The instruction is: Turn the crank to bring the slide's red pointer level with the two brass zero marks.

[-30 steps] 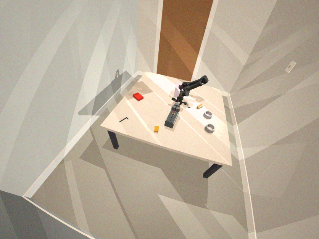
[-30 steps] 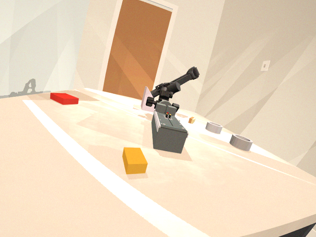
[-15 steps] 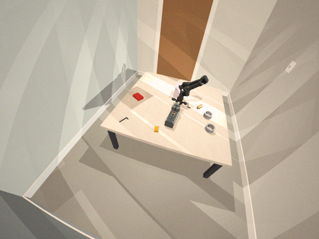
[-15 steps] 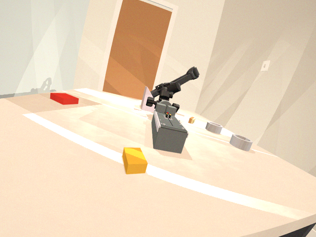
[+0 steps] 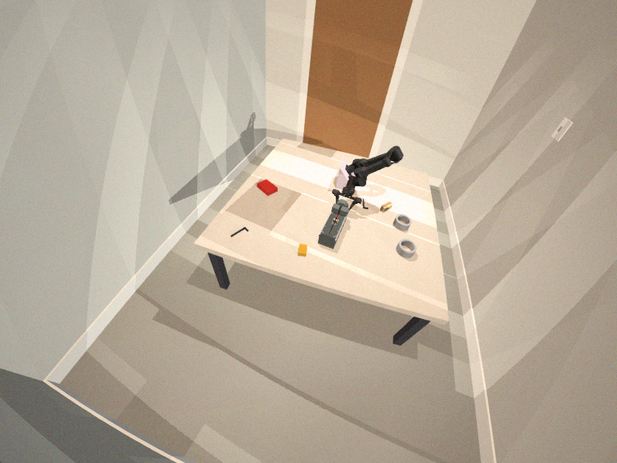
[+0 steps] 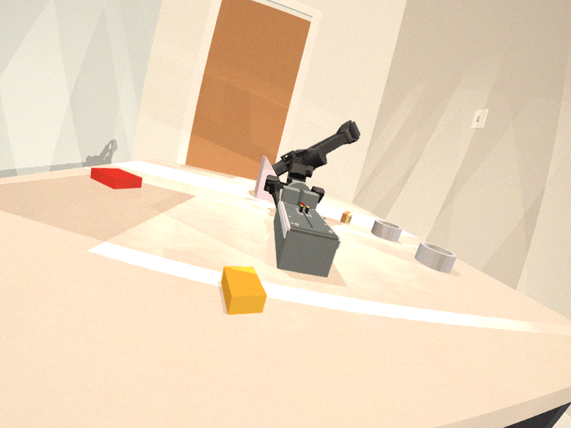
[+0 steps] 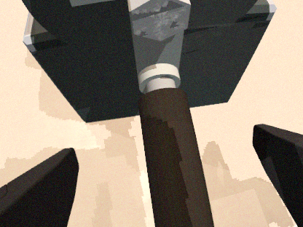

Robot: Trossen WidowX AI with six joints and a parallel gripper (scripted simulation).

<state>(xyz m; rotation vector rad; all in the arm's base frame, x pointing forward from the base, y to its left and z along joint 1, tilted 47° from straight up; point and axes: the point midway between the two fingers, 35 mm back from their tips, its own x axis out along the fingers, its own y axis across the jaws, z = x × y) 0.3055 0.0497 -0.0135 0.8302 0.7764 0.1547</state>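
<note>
Now: gripper tip 30 mm below the dark brown crank handle and 20 mm past it. From my gripper tip the other things lie so: red pointer 140 mm ahead, 50 mm above, 20 mm to the right; yellow block 360 mm ahead, 150 mm to the right, 20 mm below; tan block 280 mm to the left, 150 mm behind, 10 mm below.
</note>
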